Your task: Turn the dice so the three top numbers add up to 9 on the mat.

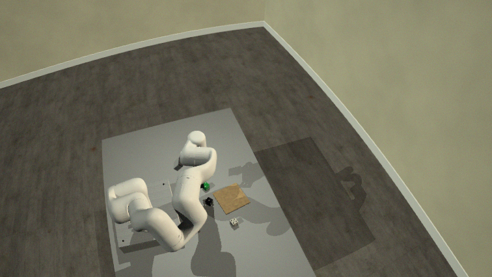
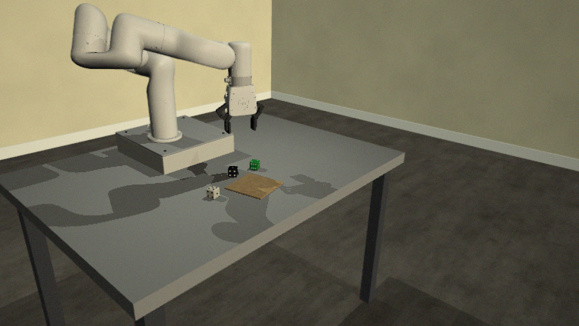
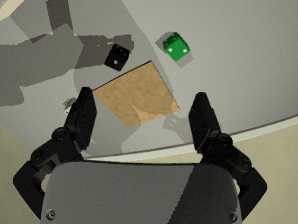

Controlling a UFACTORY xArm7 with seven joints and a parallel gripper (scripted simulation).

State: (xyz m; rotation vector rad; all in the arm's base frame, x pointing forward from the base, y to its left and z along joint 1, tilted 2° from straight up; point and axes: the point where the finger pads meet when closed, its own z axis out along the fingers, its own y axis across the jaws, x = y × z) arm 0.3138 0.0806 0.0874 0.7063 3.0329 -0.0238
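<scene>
Now: hand 14 cm above the black die, 5 cm to the left of it and 1 cm short of it. The rest, counted from my hand: green die (14 cm below, 4 cm to the left, 3 cm ahead); then white die (21 cm to the right, 14 cm below, 7 cm ahead); then tan mat (16 cm below, 12 cm ahead, 7 cm to the right).
</scene>
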